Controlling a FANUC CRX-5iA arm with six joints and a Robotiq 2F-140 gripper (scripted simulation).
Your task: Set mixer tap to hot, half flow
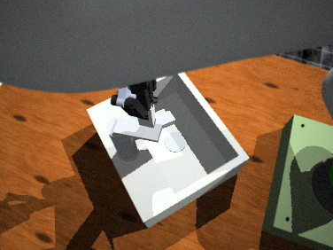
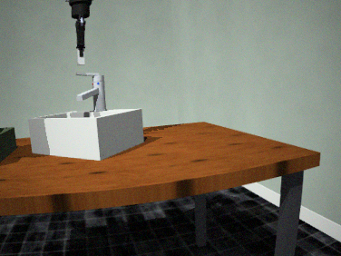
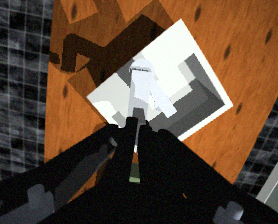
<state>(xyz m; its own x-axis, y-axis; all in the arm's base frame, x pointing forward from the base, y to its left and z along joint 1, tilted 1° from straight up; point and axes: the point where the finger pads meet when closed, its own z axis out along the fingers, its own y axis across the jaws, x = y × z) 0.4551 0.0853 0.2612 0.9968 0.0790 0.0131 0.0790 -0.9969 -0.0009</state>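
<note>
The grey lever lies 70 mm below my hand and 20 mm ahead of it. From my hand the other things lie so: mixer tap 120 mm below, 40 mm ahead, 10 mm to the right; then white basin 310 mm below, 80 mm to the right, 10 mm behind.
</note>
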